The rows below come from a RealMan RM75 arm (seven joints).
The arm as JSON. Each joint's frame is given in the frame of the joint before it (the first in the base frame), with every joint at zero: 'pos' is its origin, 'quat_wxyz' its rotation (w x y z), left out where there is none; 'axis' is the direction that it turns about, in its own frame. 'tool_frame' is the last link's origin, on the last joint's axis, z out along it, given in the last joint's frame.
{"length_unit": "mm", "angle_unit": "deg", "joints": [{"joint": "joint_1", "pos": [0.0, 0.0, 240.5], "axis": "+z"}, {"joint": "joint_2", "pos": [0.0, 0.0, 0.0], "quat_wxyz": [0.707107, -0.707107, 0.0, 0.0], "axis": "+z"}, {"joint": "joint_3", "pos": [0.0, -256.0, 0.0], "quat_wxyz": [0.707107, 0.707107, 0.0, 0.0], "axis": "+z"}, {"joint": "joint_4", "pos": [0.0, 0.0, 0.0], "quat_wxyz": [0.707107, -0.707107, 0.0, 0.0], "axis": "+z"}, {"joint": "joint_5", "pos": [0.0, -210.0, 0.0], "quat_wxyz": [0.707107, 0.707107, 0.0, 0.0], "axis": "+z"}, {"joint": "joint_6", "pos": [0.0, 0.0, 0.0], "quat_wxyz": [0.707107, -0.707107, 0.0, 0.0], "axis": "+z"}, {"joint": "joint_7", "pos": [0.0, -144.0, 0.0], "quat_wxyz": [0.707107, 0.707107, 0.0, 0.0], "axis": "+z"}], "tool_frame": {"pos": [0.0, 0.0, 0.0]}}
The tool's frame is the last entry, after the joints.
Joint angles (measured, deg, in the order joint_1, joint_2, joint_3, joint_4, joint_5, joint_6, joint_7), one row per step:
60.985 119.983 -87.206 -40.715 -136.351 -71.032 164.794
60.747 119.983 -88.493 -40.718 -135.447 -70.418 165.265
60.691 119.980 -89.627 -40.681 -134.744 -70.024 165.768
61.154 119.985 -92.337 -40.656 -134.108 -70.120 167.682
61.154 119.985 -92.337 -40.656 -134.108 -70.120 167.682
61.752 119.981 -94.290 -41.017 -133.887 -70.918 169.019
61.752 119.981 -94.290 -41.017 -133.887 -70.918 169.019
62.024 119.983 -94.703 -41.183 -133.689 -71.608 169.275
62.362 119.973 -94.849 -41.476 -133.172 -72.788 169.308
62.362 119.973 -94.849 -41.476 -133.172 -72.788 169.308
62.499 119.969 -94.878 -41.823 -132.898 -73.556 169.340
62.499 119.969 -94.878 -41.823 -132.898 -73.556 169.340
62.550 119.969 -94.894 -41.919 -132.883 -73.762 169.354
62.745 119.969 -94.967 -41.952 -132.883 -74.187 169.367
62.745 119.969 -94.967 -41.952 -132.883 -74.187 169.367
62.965 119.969 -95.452 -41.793 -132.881 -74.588 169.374
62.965 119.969 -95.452 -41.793 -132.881 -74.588 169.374
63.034 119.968 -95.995 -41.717 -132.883 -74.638 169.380
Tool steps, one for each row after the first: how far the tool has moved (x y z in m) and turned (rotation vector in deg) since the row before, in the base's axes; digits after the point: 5 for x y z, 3 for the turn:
0.00048 -0.00180 -0.00279 -0.070 0.121 -0.119
-0.00007 -0.00161 -0.00237 -0.142 -0.043 -0.098
-0.00125 -0.00422 -0.00451 -0.665 -1.365 -0.251
0.00000 0.00000 0.00000 0.000 0.000 0.000
-0.00297 -0.00367 -0.00243 -0.906 -1.372 0.262
0.00000 0.00000 0.00000 0.000 0.000 0.000
-0.00171 -0.00180 -0.00043 -0.642 -0.362 0.032
-0.00309 -0.00259 -0.00001 -1.078 -0.078 -0.049
0.00000 0.00000 0.00000 0.000 0.000 0.000
-0.00214 -0.00161 0.00024 -0.633 0.018 0.009
0.00000 0.00000 0.00000 0.000 0.000 0.000
-0.00056 -0.00036 0.00010 -0.154 -0.050 0.044
-0.00088 -0.00070 0.00011 -0.355 -0.242 0.085
0.00000 0.00000 0.00000 0.000 0.000 0.000
0.00038 -0.00134 -0.00052 -0.528 -0.642 0.163
0.00000 0.00000 0.00000 0.000 0.000 0.000
0.00071 -0.00085 -0.00069 -0.259 -0.483 0.251

